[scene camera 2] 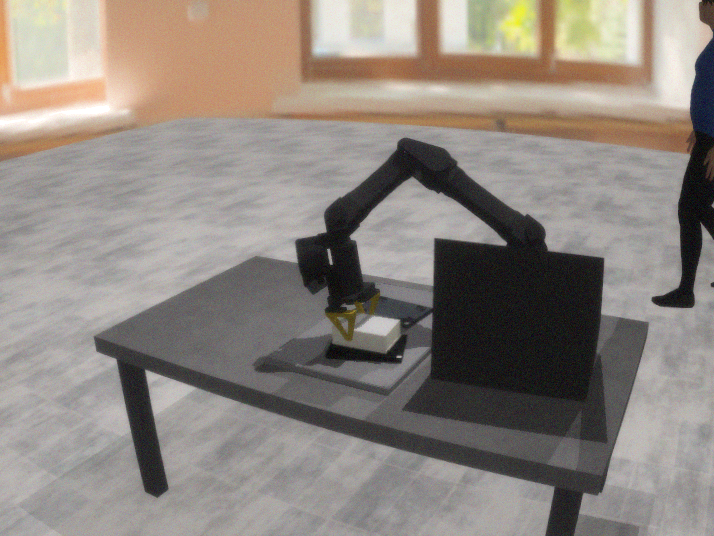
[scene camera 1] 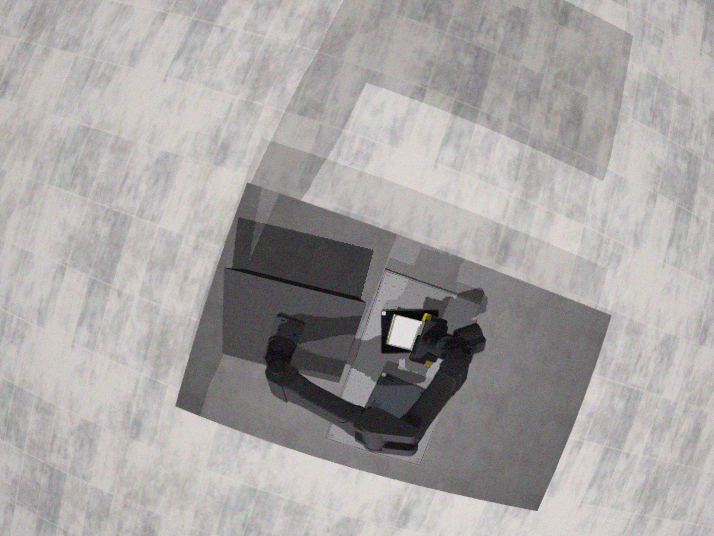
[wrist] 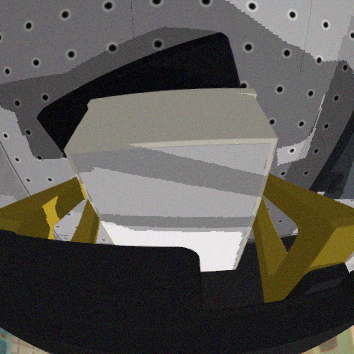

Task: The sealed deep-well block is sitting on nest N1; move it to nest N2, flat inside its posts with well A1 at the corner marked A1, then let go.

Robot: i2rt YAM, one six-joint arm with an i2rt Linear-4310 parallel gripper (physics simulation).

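Where they show: gripper, fingertip midpoint: (scene camera 2: 358, 332) (scene camera 1: 418, 336) (wrist: 174, 174); arm's base at its link origin: (scene camera 2: 529, 291) (scene camera 1: 283, 341).
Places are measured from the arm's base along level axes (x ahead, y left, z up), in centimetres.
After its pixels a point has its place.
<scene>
The white sealed deep-well block (scene camera 1: 405, 331) @(x 30.2, y 11.6, z -8.8 cm) (scene camera 2: 377, 334) @(x 28.3, y 15.0, z -9.0 cm) (wrist: 170, 185) @(x 36.9, y 11.5, z -8.7 cm) is between the yellow fingers of my gripper (scene camera 2: 358, 325) @(x 34.8, y 11.3, z -11.4 cm) (wrist: 174, 174) @(x 34.8, y 11.3, z -11.4 cm), which is shut on it. The block looks level and sits over a black nest (scene camera 1: 392, 349) @(x 29.1, y 5.4, z -12.6 cm) (scene camera 2: 374, 357) @(x 28.3, y 16.4, z -13.7 cm) (wrist: 200, 65) @(x 40.4, y 9.8, z -13.5 cm), turned at an angle to the nest's edges. I cannot tell whether its underside touches the nest. A second nest (scene camera 1: 397, 395) @(x 35.1, y -7.0, z -13.6 cm) (scene camera 2: 397, 309) @(x 34.9, y -8.9, z -13.6 cm), dark blue-grey, lies beside it, partly behind the arm in scene camera 1. The nest labels, the A1 mark and well A1 cannot be read.
Both nests lie on a grey perforated board (scene camera 1: 397, 282) @(x 24.7, y 23.7, z -14.7 cm) (scene camera 2: 351, 375) @(x 29.7, y 24.1, z -14.7 cm) (wrist: 50, 40) @(x 42.6, y 18.1, z -14.7 cm) on the dark table (scene camera 1: 519, 375) @(x 70.6, y 8.5, z -16.0 cm) (scene camera 2: 201, 328) @(x 75.0, y 18.0, z -16.0 cm). A tall upright panel (scene camera 1: 259, 311) @(x -7.3, y 6.0, z 6.3 cm) (scene camera 2: 513, 323) @(x -0.9, y 15.0, z -1.1 cm) stands on the table near the arm's base. A person (scene camera 2: 700, 92) is at the far right of scene camera 2.
</scene>
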